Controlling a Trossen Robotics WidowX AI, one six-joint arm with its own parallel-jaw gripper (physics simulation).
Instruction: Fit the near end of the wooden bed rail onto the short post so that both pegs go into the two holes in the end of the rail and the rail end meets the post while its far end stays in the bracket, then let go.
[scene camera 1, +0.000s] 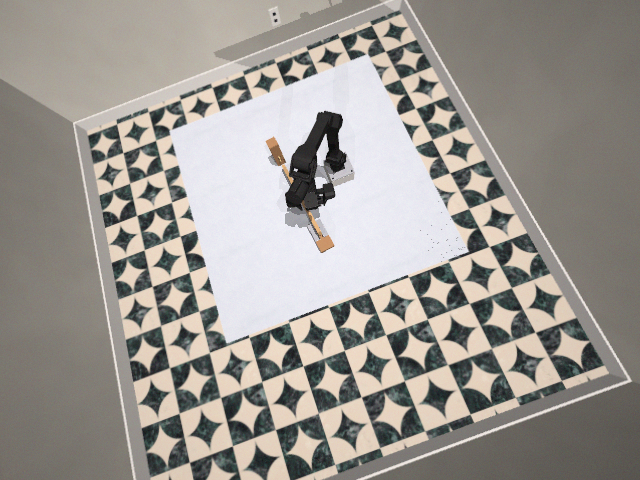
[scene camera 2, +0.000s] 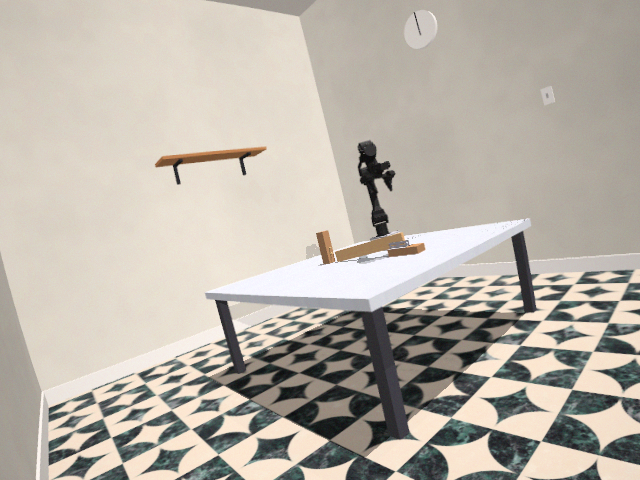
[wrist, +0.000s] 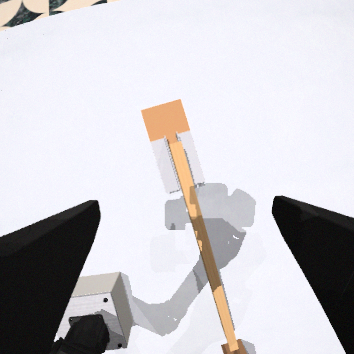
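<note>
The wooden rail runs across the table. Its far end sits between the walls of the pale bracket, beside the low orange block. Its other end is low, close to the upright post, with a narrow gap in scene camera 2. Small pegs show on the post's rail side; the holes cannot be made out. My gripper is open and empty, high above the rail, its fingers on either side of it in the wrist view.
The arm's grey base stands beside the rail's middle on the white table. The arm's shadow falls across the rail. A wall shelf hangs behind, away from the table.
</note>
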